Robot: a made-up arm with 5 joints.
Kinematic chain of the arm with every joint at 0, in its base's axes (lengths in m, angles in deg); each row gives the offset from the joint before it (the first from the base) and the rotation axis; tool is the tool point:
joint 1: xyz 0 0 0.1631 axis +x
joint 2: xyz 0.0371 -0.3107 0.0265 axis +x
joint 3: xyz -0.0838 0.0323 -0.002 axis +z
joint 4: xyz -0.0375 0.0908 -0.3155 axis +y
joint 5: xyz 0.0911 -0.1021 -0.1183 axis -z
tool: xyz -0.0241 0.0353 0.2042
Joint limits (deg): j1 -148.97..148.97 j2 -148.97..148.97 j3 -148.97..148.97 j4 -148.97..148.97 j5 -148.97..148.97
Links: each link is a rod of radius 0.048 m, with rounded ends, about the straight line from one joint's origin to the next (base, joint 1, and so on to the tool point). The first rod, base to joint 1, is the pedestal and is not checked.
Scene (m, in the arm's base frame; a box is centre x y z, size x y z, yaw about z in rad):
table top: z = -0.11
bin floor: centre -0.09 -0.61 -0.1 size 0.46 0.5 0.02 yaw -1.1
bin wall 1: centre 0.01 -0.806 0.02 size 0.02 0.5 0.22 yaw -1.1
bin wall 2: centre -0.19 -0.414 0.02 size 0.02 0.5 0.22 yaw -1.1
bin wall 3: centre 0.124 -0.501 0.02 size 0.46 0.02 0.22 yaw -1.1
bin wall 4: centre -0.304 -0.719 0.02 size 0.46 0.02 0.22 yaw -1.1
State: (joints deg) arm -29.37 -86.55 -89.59 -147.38 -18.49
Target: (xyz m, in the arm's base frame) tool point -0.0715 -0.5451 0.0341
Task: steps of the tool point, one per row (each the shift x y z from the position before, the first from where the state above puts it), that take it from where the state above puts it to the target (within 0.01 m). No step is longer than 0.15 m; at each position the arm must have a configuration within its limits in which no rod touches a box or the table.
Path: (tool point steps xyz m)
1: -0.0124 0.0098 -0.1187
2: -0.0129 0.0376 -0.1068
3: -0.0131 0.0600 -0.0882

